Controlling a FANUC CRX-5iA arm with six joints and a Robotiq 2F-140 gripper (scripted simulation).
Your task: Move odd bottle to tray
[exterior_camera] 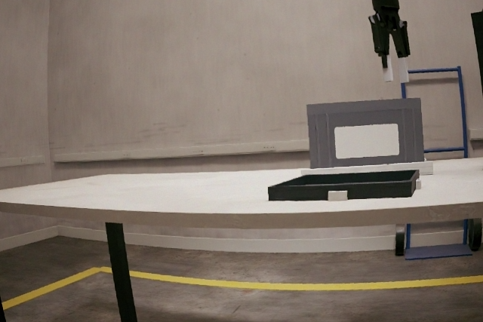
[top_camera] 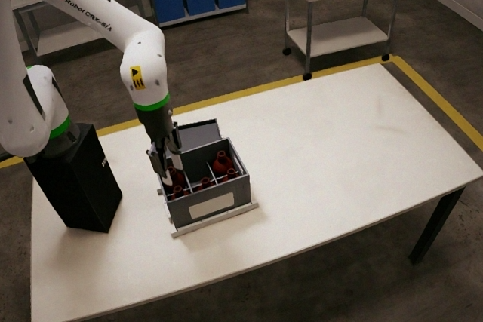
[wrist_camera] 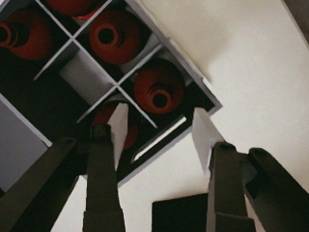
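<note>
Right now my hand is 1 cm short of the bottle, 9 cm to the right of it and 17 cm above it. The rest, counted from my hand: crate 9 cm ahead, 3 cm to the left, 17 cm below; then dark tray 16 cm ahead, 31 cm to the left, 24 cm below.
</note>
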